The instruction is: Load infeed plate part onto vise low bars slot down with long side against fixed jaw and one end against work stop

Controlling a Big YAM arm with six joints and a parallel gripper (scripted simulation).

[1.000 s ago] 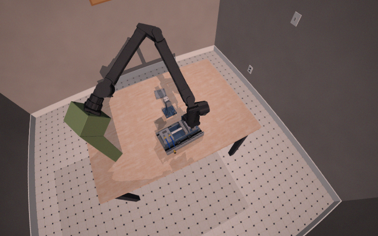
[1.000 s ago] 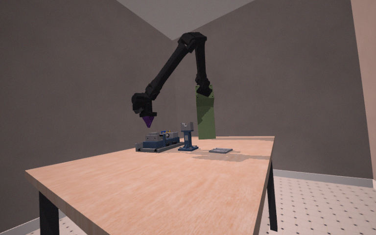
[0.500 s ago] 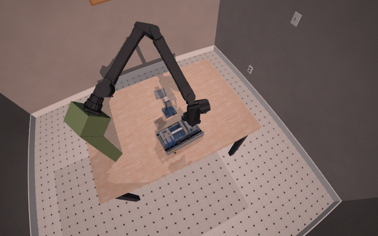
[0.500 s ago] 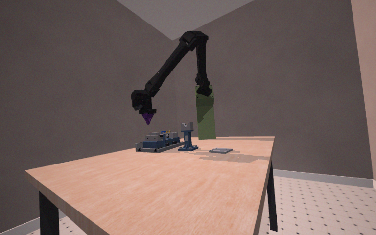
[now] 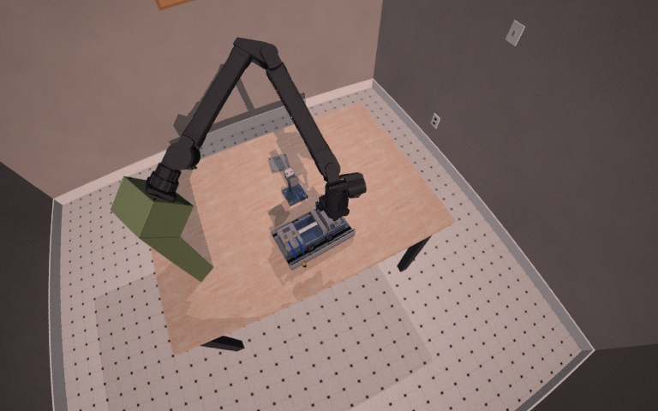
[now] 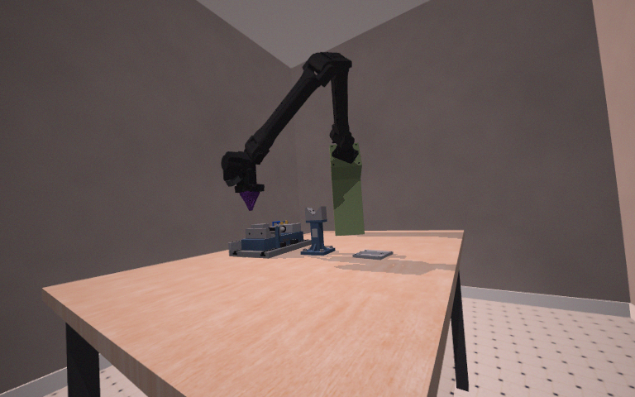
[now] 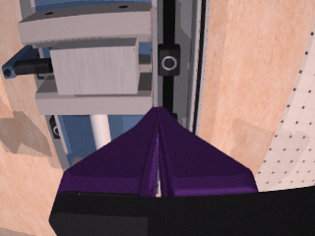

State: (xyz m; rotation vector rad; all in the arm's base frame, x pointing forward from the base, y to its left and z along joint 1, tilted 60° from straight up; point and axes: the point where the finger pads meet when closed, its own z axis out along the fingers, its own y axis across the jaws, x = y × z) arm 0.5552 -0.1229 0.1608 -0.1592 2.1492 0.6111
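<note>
My gripper is now 2 cm past the part, 4 cm to the right of it and 8 cm above it. The rest, counted from my hand: fixed jaw (6 cm to the left, 9 cm below); work stop rod (5 cm behind, 9 cm to the left, 8 cm below); moving jaw (6 cm behind, 3 cm to the left, 9 cm below).
</note>
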